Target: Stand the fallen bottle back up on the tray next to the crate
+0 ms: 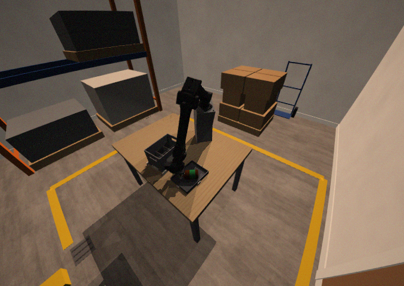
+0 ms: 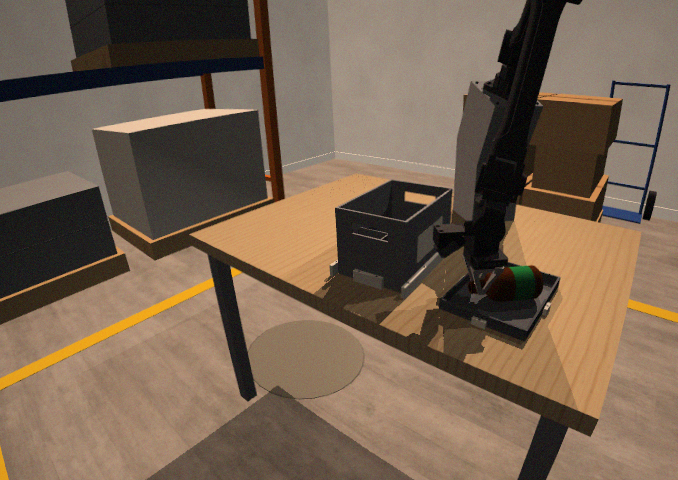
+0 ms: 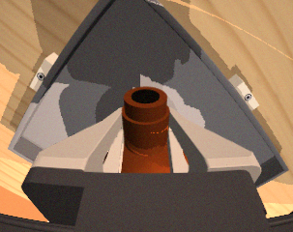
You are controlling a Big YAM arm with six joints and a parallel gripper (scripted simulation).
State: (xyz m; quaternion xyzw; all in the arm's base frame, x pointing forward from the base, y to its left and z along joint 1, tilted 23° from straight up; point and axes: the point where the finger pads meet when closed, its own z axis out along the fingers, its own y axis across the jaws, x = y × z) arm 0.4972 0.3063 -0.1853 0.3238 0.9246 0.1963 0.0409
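My gripper is now 4 cm past the brown bottle and 3 cm to the right of it. The rest, counted from my hand: tray 6 cm behind, 3 cm to the left, 3 cm below; then dark crate 26 cm to the right, 4 cm above, 1 cm behind.
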